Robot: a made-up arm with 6 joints. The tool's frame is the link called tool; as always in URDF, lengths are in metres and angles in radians.
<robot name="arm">
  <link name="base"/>
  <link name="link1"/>
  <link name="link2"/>
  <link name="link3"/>
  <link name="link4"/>
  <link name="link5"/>
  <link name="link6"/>
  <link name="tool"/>
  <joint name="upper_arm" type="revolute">
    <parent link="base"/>
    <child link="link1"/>
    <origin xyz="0 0 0.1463"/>
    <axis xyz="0 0 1"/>
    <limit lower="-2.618" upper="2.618"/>
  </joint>
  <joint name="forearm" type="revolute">
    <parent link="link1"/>
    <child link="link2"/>
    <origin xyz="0 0 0" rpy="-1.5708 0 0"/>
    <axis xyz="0 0 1"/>
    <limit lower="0" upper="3.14"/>
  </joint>
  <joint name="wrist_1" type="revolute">
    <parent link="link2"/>
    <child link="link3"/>
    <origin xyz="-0.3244 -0.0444 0" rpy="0 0 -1.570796"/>
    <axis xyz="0 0 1"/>
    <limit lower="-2.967" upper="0"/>
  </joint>
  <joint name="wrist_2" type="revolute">
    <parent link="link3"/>
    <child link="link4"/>
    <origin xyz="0.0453 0.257 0" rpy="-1.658 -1.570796 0"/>
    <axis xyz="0 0 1"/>
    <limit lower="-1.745" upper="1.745"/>
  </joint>
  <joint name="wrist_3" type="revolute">
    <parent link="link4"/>
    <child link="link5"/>
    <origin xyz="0 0 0" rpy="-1.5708 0 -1.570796"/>
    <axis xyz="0 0 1"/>
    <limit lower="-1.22" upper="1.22"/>
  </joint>
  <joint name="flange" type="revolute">
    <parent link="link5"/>
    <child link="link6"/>
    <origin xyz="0.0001 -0.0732 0" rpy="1.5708 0 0"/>
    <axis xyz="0 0 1"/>
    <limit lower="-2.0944" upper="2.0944"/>
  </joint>
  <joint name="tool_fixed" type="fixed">
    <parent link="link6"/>
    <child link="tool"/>
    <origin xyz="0 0 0"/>
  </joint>
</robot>
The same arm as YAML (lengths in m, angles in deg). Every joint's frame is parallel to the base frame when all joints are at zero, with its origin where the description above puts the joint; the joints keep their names.
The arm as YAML. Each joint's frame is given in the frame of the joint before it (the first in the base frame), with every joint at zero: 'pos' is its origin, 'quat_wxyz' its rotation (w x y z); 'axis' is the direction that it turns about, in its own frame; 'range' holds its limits. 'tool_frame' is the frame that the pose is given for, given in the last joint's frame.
length_unit: m
angle_unit: deg
joints:
  - joint: upper_arm
    pos: [0.0, 0.0, 0.1463]
    quat_wxyz: [1.0, 0.0, 0.0, 0.0]
    axis: [0.0, 0.0, 1.0]
    range: [-150.0, 150.0]
  - joint: forearm
    pos: [0.0, 0.0, 0.0]
    quat_wxyz: [1.0, 0.0, 0.0, 0.0]
    axis: [0.0, 1.0, 0.0]
    range: [0.0, 179.91]
  - joint: wrist_1
    pos: [-0.3244, 0.0, 0.0444]
    quat_wxyz: [1.0, 0.0, 0.0, 0.0]
    axis: [0.0, 1.0, 0.0]
    range: [-170.0, 0.0]
  - joint: wrist_2
    pos: [0.257, 0.0, 0.0453]
    quat_wxyz: [1.0, 0.0, 0.0, 0.0]
    axis: [0.9962, 0.0, 0.0871]
    range: [-99.98, 99.98]
  - joint: wrist_3
    pos: [0.0, 0.0, 0.0]
    quat_wxyz: [1.0, 0.0, 0.0, 0.0]
    axis: [0.0, 1.0, 0.0]
    range: [-69.9, 69.9]
  - joint: flange
    pos: [0.0729, 0.0, 0.0063]
    quat_wxyz: [1.0, 0.0, 0.0, 0.0]
    axis: [0.9962, 0.0, 0.0871]
    range: [-120.0, 120.0]
tool_frame:
  pos: [0.0, 0.0, 0.0]
  quat_wxyz: [0.737256, -0.000001, 0.675613, -0.000001]

